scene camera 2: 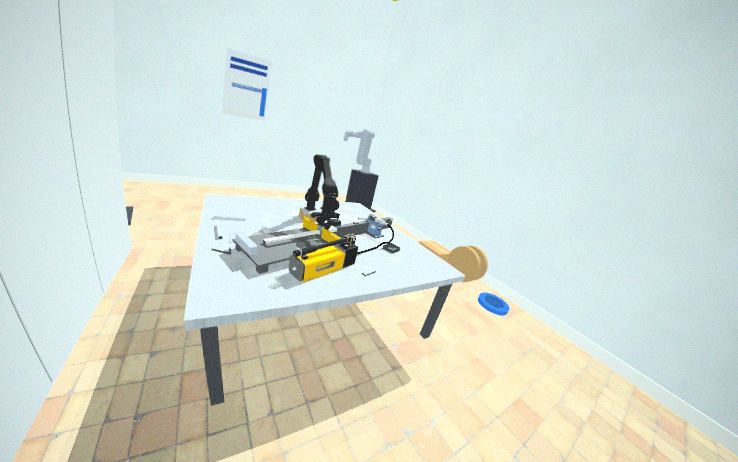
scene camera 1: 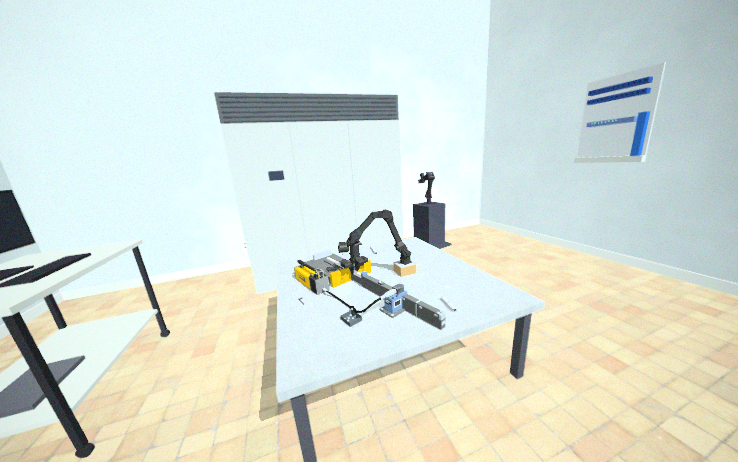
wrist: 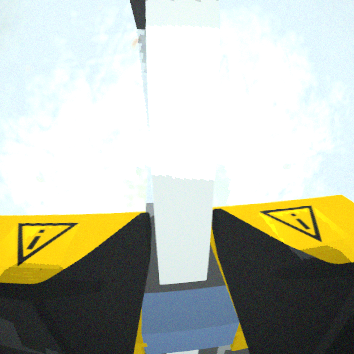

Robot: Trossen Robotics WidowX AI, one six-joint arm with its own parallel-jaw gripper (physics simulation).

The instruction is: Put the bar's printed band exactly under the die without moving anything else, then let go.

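Where they show: gripper, fingertip midpoint: [scene camera 1: 354, 273] [wrist: 180, 219]; arm's base at its link origin: [scene camera 2: 310, 208] [scene camera 1: 405, 262].
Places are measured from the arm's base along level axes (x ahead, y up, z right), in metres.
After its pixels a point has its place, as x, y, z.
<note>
In the wrist view a long pale bar [wrist: 182, 230] {0.342, 0.002, 0.097} runs from the top edge down between two yellow covers with warning signs. My gripper [wrist: 180, 219] {0.345, -0.020, 0.106} [scene camera 1: 356, 268] {0.345, -0.020, 0.106} [scene camera 2: 326, 222] {0.345, -0.020, 0.106} is shut on the bar, one black finger close against each side. It is low between the yellow covers, at the end of the dark grey rail [scene camera 1: 427, 312] {0.276, -0.012, -0.493}. A blue block [wrist: 190, 310] {0.346, 0.017, 0.123} lies just below the near end of this visible stretch of bar. A pale bar stretch [scene camera 2: 288, 238] {0.387, -0.006, 0.335} also lies along the grey machine bed. The printed band does not show, and I cannot make out the die for certain.
A yellow unit [scene camera 1: 309, 276] {0.626, 0.029, 0.162} [scene camera 2: 325, 262] {0.645, -0.003, 0.286} stands beside the bed. A blue device [scene camera 1: 393, 302] {0.363, 0.001, -0.346} [scene camera 2: 375, 226] {0.362, 0.000, -0.282} stands at the rail, cabled to a small dark box [scene camera 1: 351, 316] {0.547, -0.065, -0.233} [scene camera 2: 391, 247] {0.539, -0.066, -0.276}. The arm's base is on a wooden block [scene camera 1: 405, 269] {0.045, -0.022, -0.049}. A loose rod [scene camera 1: 448, 304] {0.104, -0.051, -0.466} lies beyond the rail.
</note>
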